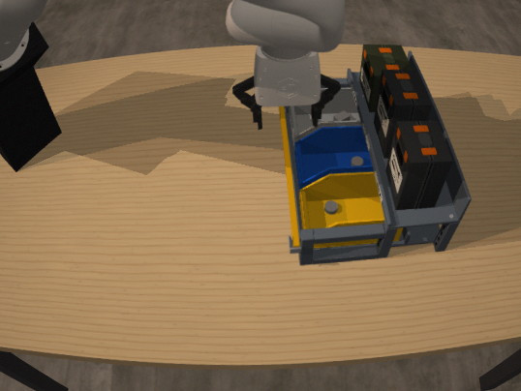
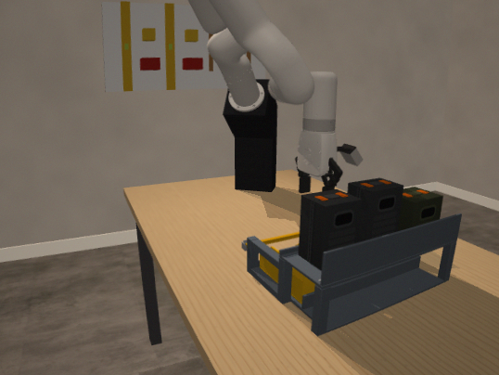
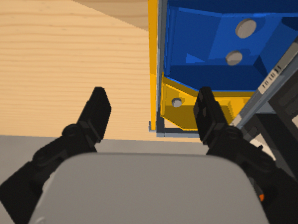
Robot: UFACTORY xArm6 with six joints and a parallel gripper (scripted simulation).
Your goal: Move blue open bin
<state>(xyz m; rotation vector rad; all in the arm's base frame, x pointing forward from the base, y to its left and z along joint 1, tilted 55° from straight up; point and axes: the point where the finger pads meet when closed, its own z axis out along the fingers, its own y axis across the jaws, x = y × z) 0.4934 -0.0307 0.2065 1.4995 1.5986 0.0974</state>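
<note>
Right now the yellow rail is 100 mm below my hand. From my hand the other things lie so: yellow bin: 130 mm to the right, 120 mm below, 80 mm ahead; blue open bin: 120 mm below, 100 mm ahead, 20 mm to the right; grey bin: 120 mm below, 120 mm ahead, 90 mm to the left.
</note>
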